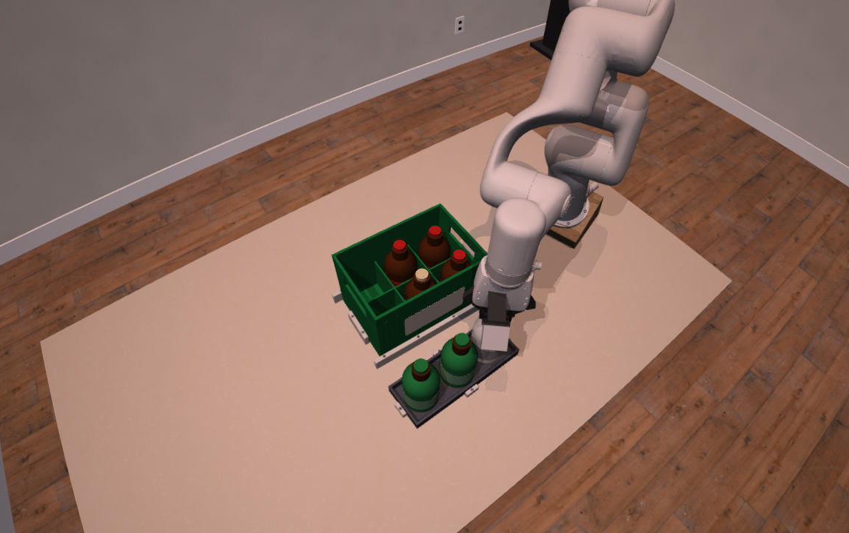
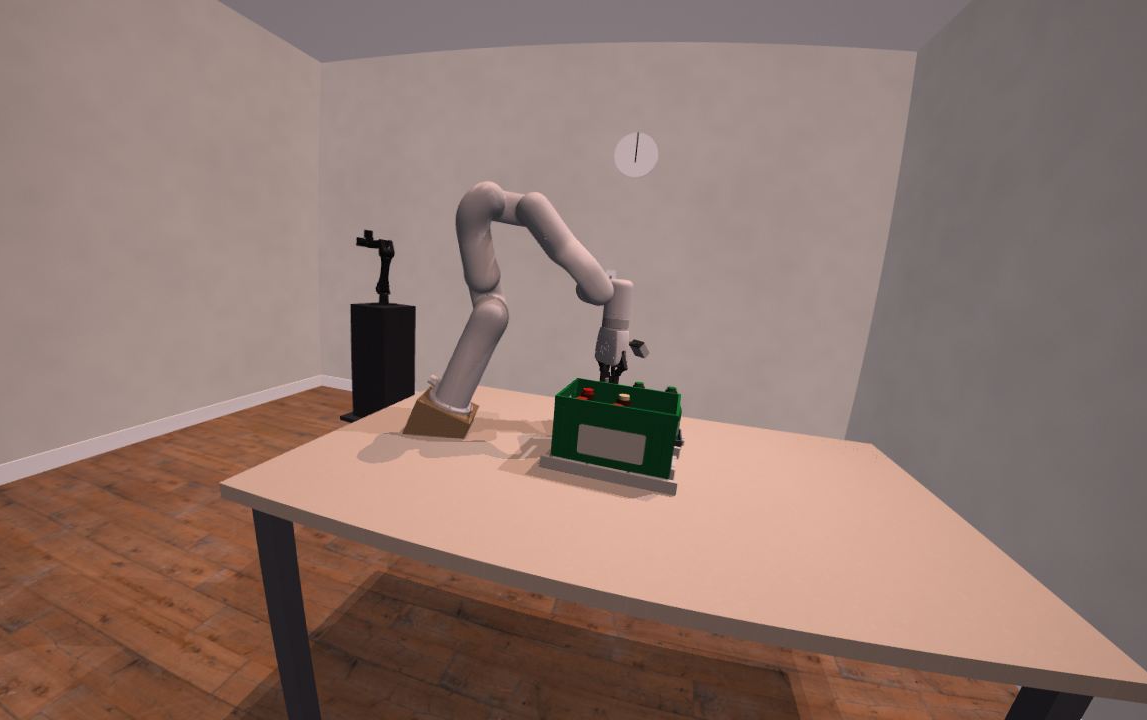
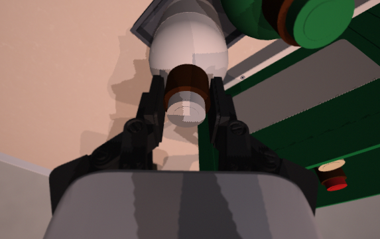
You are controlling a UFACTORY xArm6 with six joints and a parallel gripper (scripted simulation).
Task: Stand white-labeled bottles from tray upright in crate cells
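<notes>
Now: hand 7 cm above the white-labeled bottle. Round my hand: tray: 9 cm ahead, 1 cm to the left, 14 cm below; then crate: 8 cm ahead, 19 cm to the right, 7 cm below.
</notes>
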